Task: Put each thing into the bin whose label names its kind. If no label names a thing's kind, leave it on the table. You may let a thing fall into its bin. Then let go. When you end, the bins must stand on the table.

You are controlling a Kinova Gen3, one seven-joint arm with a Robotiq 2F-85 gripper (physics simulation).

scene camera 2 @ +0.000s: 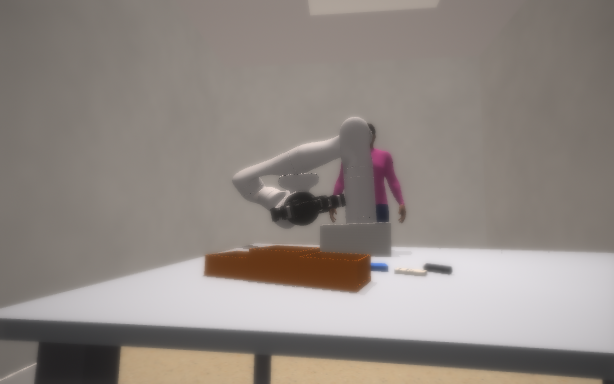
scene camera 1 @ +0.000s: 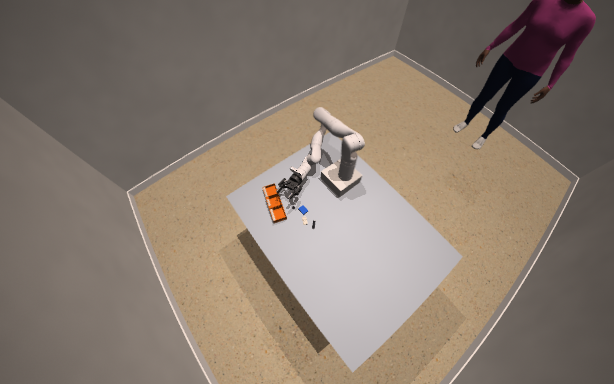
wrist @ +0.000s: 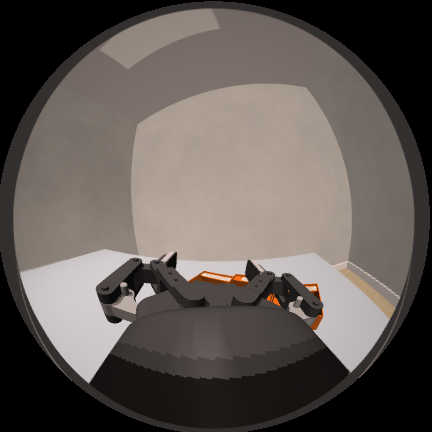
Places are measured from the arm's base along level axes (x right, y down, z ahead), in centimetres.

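Pixels of known places: gripper, fingertip midpoint: (scene camera 2: 314, 206) (scene camera 1: 282, 195) (wrist: 211, 263); arm's base, link origin: (scene camera 2: 361, 224) (scene camera 1: 345, 175).
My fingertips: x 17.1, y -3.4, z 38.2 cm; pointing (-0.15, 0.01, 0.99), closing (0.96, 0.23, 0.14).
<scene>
Ahead of a thing's pixels: the offset from my fingertips to its middle. "spot": to the spot under its first point. Level surfaces: height alone.
Three orange bins stand in a joined row on the table: the near bin {spot: dz +8.4, dx -3.0, dy +10.9 cm} (scene camera 1: 278, 215) (scene camera 2: 336, 272), the middle bin {dz +4.2, dx +4.8, dy +9.2 cm} (scene camera 1: 274, 203) and the far bin {spot: dz -0.2, dx +13.6, dy +10.9 cm} (scene camera 1: 270, 190). Their white labels are too small or too slanted to read. A flat blue thing {dz -4.9, dx -11.6, dy +11.1 cm} (scene camera 1: 303, 210) (scene camera 2: 379, 267), a cream thing {dz -0.4, dx -17.1, dy +11.2 cm} (scene camera 1: 305, 220) (scene camera 2: 410, 271) and a black elongated thing {dz -2.4, dx -22.8, dy +10.9 cm} (scene camera 1: 313, 224) (scene camera 2: 438, 268) lie beside the row. A tiny dark thing {dz -1.9, dx -6.0, dy +11.2 cm} (scene camera 1: 293, 207) lies nearer the bins. My gripper (scene camera 1: 285, 196) (scene camera 2: 308, 207) (wrist: 211, 263) is open and empty, tilted far over, above the table beside the bins. It hides part of the table.
The arm's pale base block (scene camera 1: 341, 181) (scene camera 2: 355, 240) stands on the grey table {dy +11.6 cm} (scene camera 1: 370, 280) (scene camera 2: 450, 315), behind the things as seen in scene camera 2. The table's edge runs close beyond the bins. A person (scene camera 1: 542, 45) (scene camera 2: 385, 175) in a pink top stands on the floor away from the table.
</scene>
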